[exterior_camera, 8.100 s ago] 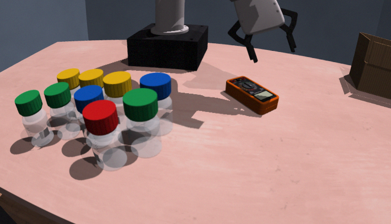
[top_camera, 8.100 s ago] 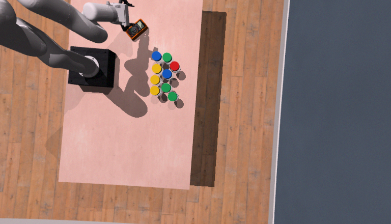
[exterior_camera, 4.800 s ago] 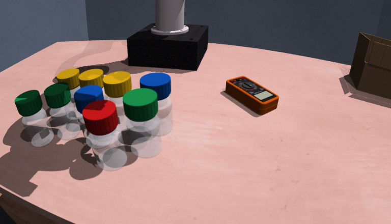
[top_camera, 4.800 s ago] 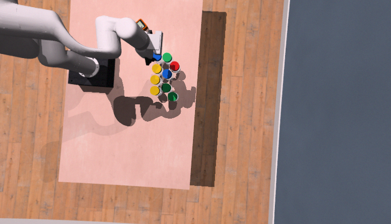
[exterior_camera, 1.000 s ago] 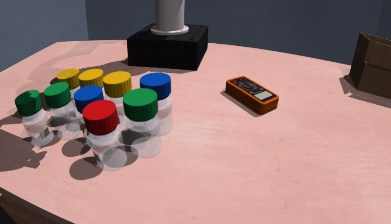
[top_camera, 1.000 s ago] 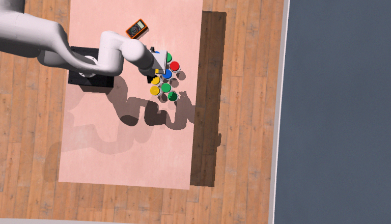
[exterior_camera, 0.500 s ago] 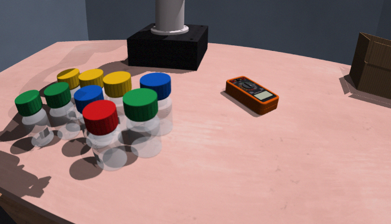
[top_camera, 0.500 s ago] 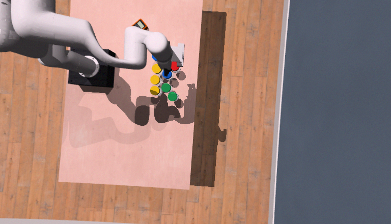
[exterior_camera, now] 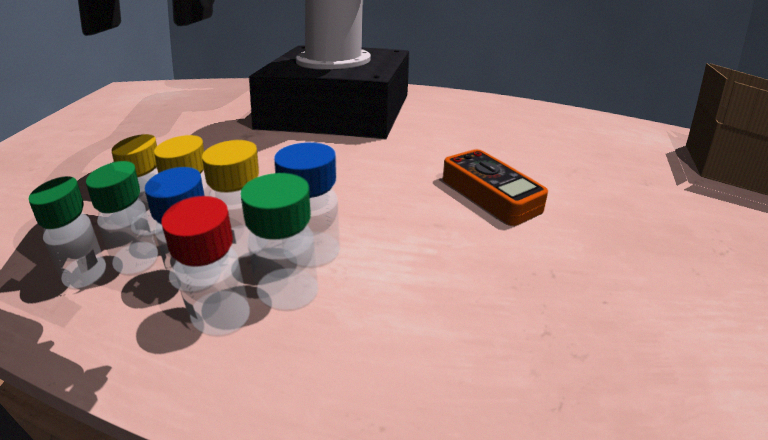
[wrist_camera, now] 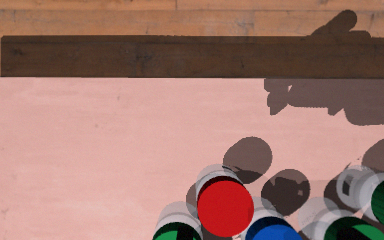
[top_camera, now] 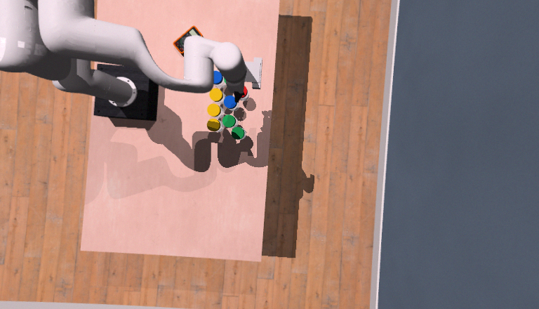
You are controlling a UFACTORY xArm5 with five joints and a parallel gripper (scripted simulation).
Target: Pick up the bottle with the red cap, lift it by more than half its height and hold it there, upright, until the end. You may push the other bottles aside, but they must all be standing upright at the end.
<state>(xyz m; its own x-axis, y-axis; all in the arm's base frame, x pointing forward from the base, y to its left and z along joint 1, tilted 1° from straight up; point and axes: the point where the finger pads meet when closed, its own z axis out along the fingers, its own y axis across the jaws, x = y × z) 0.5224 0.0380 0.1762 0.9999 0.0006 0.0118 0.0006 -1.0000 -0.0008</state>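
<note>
My hand is 2 cm past the red-capped bottle and 22 cm above it. From my hand the other things lie so: orange multimeter (29 cm behind, 23 cm to the left, 25 cm below).
</note>
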